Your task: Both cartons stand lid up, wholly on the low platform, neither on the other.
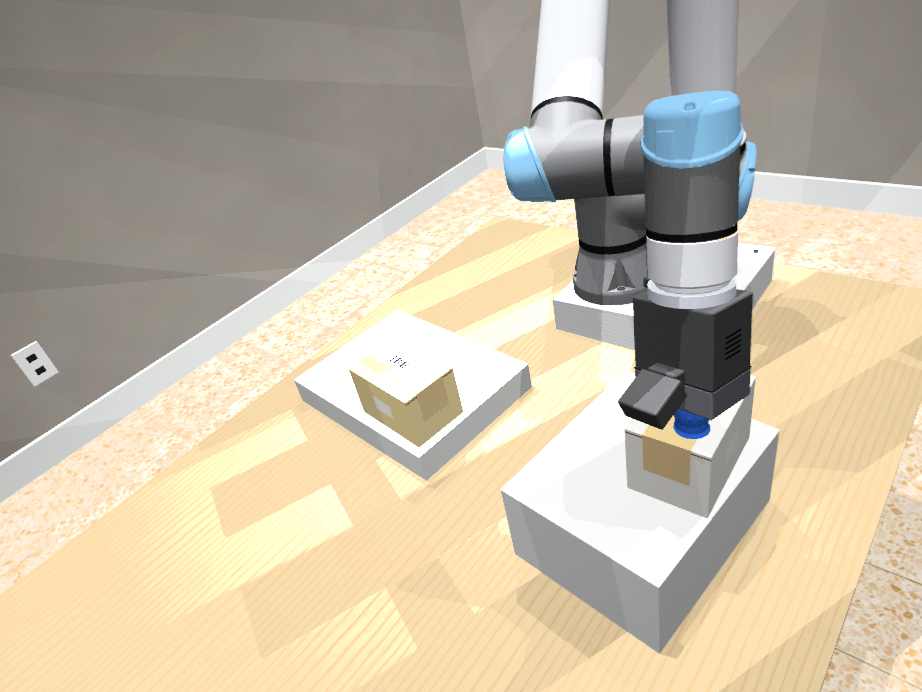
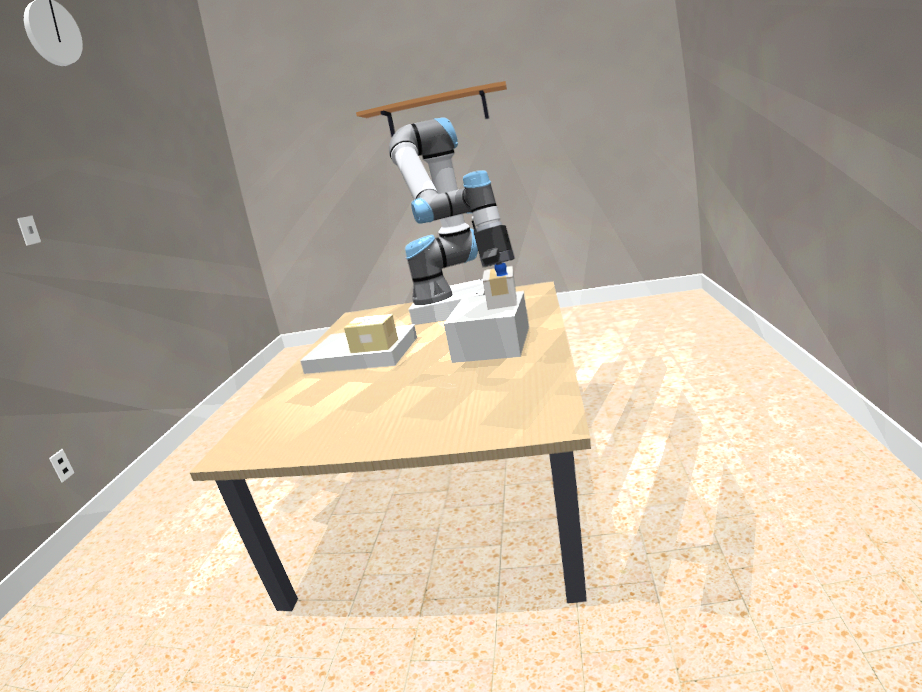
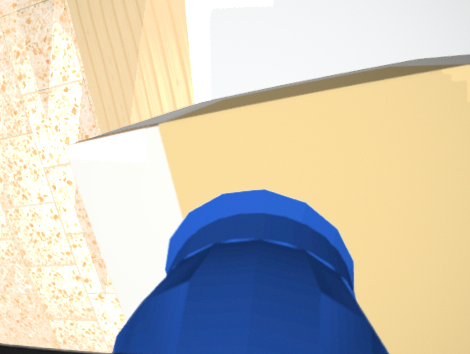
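Seen in the pictures: hand at its tool point: [image 1: 691, 437] [image 2: 503, 279] [image 3: 257, 239]; arm's base at its link origin: [image 1: 617, 282] [image 2: 433, 299].
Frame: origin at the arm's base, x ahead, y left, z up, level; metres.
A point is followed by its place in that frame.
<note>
A white carton with a tan band [image 1: 674, 466] {z 0.115, x 0.375, y 0.376 m} [image 2: 500, 289] {z 0.110, x 0.376, y 0.370 m} [image 3: 342, 171] {z 0.145, x 0.366, y 0.361 m} rests on the tall white block [image 1: 596, 536] {z 0.055, x 0.456, y 0.341 m} [image 2: 476, 335] {z 0.011, x 0.471, y 0.307 m} [image 3: 304, 38] {z 0.055, x 0.393, y 0.368 m} at the right. My blue suction cup [image 1: 690, 426] [image 2: 501, 269] [image 3: 258, 228] presses down on the carton's top face near its edge, and I cannot tell which face is its lid. A brown carton [image 1: 408, 398] {z 0.068, x 0.458, y 0.019 m} [image 2: 369, 331] {z 0.047, x 0.470, y -0.024 m} stands with its labelled face up on the low white platform [image 1: 483, 364] {z -0.017, x 0.284, y -0.042 m} [image 2: 327, 361] {z -0.029, x 0.500, y -0.182 m} to the left, well apart from the cup.
The arm's white base plate [image 1: 588, 316] {z -0.018, x 0.087, y 0.007 m} sits behind the tall block. Everything stands on a wooden table [image 1: 222, 558] {z -0.065, x 0.751, y -0.072 m} [image 2: 416, 424] {z -0.065, x 0.832, y 0.251 m}. The table's right edge lies close beside the tall block, with the floor [image 3: 29, 171] below.
</note>
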